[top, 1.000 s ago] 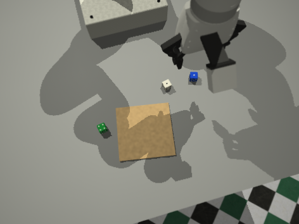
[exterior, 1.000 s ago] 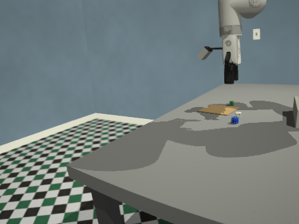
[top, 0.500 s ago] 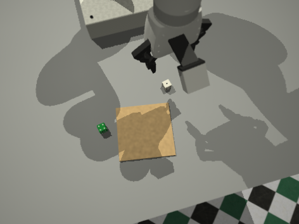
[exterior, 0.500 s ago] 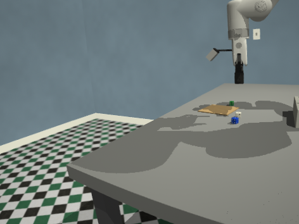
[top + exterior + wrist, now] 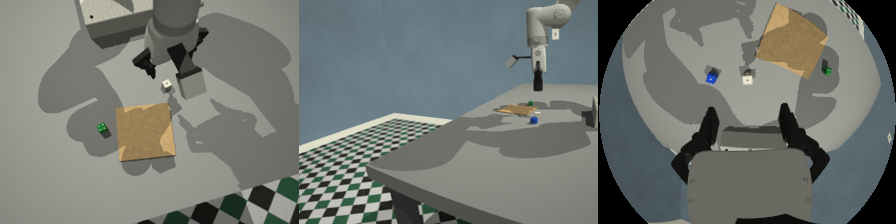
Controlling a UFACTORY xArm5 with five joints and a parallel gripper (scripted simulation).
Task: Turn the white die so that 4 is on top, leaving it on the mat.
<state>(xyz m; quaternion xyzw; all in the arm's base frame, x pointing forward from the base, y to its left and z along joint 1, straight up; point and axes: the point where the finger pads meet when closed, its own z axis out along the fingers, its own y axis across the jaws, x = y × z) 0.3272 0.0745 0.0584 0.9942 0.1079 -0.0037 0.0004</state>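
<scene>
My hand is 110 mm above the white die. The rest, counted from my hand: green die (190 mm to the right, 110 mm below, 80 mm ahead); then blue die (110 mm below, 80 mm to the left); then tan mat (120 mm below, 110 mm ahead, 90 mm to the right).
</scene>
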